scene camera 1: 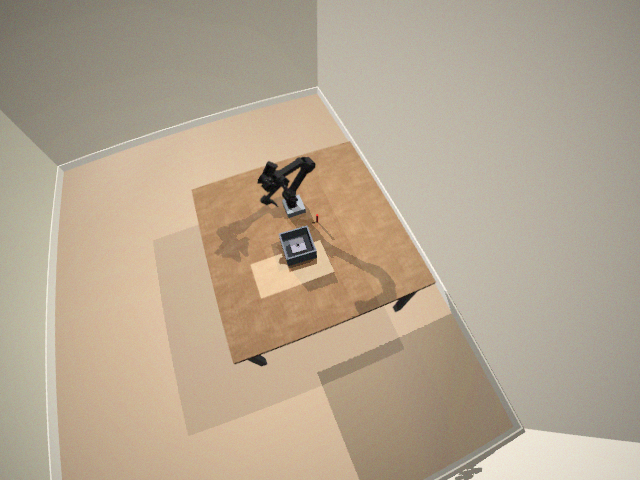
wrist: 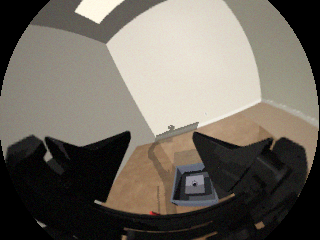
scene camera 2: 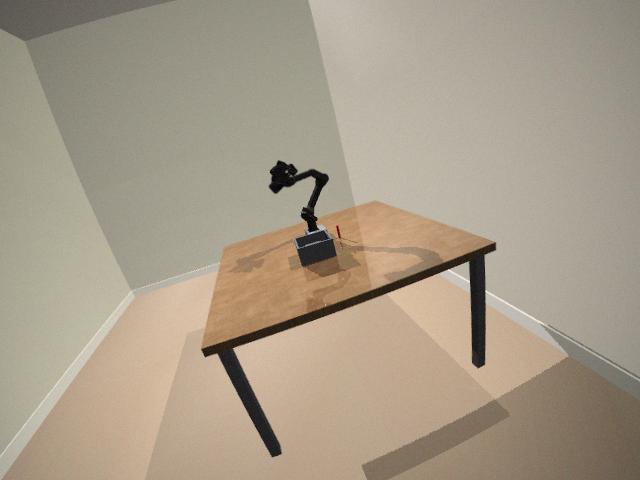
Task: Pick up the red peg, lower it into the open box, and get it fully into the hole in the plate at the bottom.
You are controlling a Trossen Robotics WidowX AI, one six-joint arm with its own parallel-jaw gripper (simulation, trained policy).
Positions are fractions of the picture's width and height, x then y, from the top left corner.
Scene:
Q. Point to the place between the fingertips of my gripper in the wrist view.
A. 0.51,0.56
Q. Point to a grey box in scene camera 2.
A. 0.51,0.52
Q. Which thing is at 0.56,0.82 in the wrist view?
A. A grey box.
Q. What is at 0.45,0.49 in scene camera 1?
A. A grey box.

